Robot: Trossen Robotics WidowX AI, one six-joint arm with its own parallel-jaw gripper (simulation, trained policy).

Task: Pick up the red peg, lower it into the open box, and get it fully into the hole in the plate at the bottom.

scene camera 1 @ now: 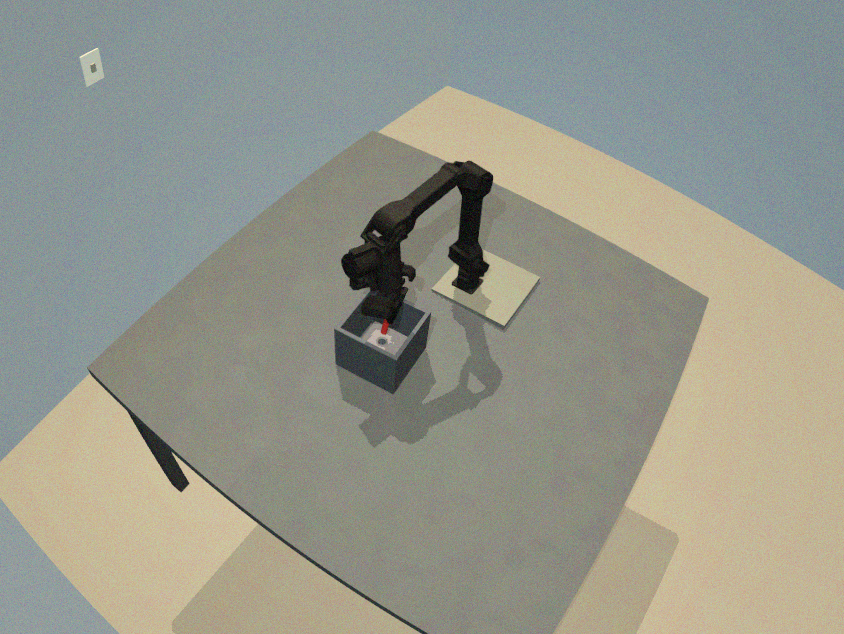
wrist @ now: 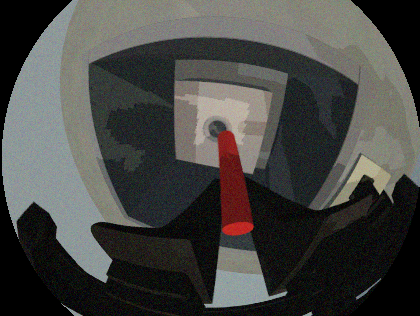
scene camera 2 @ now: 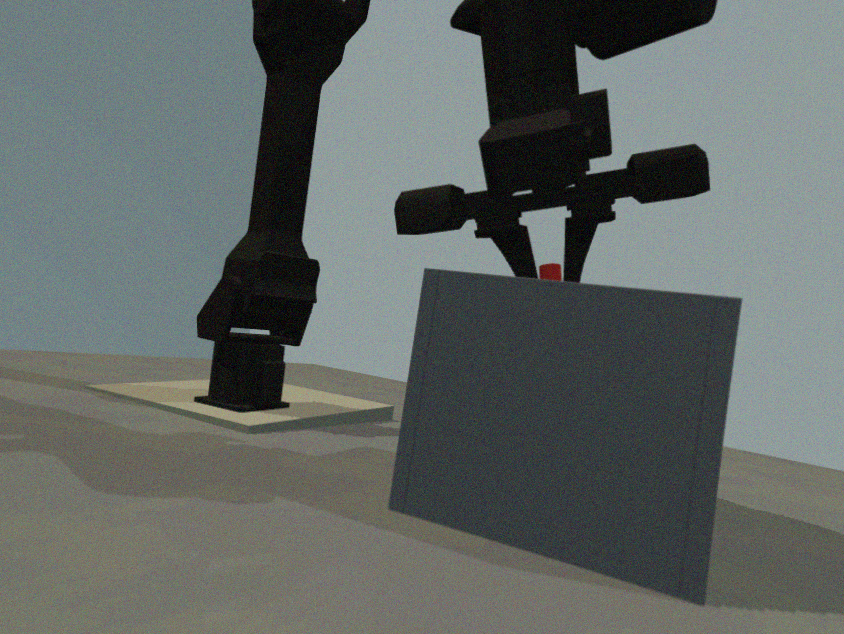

A pale plate shows in scene camera 1 and in the wrist view; in scene camera 2 it is hidden by a dark grey box. One and the same spot on the pale plate: [wrist: 203,108] is [scene camera 1: 371,342].
